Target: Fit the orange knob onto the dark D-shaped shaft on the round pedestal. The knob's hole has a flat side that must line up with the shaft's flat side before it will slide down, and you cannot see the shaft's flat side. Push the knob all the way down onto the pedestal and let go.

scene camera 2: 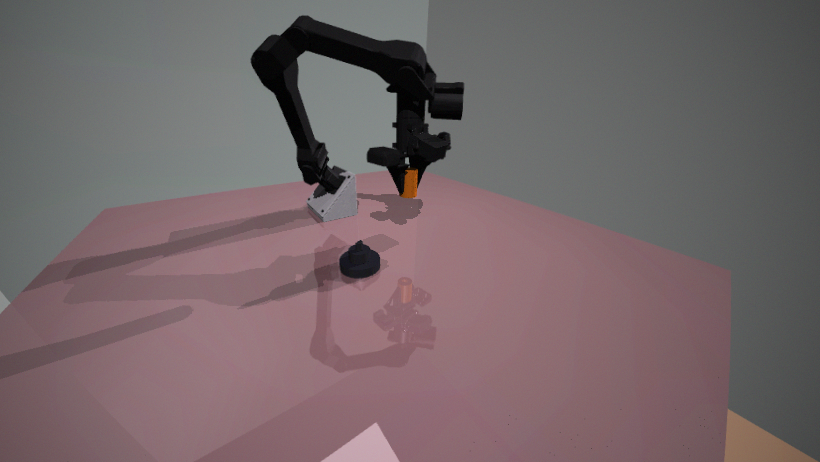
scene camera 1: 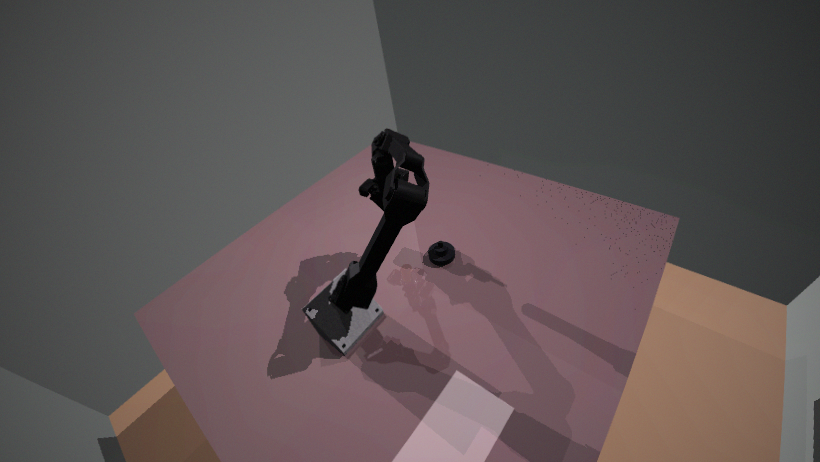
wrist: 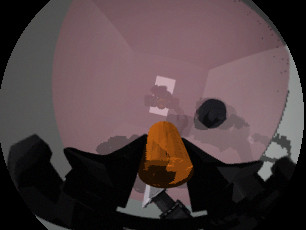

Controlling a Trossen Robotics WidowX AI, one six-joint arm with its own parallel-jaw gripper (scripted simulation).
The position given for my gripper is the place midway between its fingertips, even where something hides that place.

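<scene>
My gripper (scene camera 2: 408, 191), which is there in the wrist view too (wrist: 163, 139), is holding an orange knob (wrist: 165, 163). There's also a round black pedestal (scene camera 2: 359, 261) that I can see.
</scene>
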